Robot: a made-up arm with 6 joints.
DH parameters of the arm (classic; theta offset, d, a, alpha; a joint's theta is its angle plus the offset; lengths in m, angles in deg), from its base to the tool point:
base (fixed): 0 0.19 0 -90
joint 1: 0 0.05 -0.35 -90
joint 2: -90 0.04 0.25 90
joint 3: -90 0.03 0.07 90
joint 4: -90 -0.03 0.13 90
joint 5: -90 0.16 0.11 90
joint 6: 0 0.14 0.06 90
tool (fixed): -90 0.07 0 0
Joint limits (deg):
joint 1: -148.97..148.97
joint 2: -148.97..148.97
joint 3: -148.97..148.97
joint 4: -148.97..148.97
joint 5: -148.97..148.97
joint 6: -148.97..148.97
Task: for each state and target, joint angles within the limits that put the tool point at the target. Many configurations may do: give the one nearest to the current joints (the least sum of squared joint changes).
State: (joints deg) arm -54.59 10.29 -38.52 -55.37 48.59 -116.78
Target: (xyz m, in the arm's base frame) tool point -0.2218 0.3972 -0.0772
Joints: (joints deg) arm -59.25 23.02 -55.27 -61.18 28.20 -107.35
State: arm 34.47 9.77 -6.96 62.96 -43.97 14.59
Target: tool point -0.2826 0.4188 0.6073
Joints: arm 62.44 -23.83 -15.06 53.33 -25.24 15.00
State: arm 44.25 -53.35 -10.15 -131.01 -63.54 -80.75
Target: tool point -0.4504 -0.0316 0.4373
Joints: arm 26.95 -71.11 -21.93 -132.11 -74.11 -83.86
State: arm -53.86 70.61 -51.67 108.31 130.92 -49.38
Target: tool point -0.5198 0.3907 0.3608
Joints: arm -13.34 21.17 -11.46 142.14 119.31 -30.05
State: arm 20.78 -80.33 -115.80 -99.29 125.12 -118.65
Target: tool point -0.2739 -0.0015 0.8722
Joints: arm 56.47 -71.33 -116.29 -89.75 125.68 -116.92
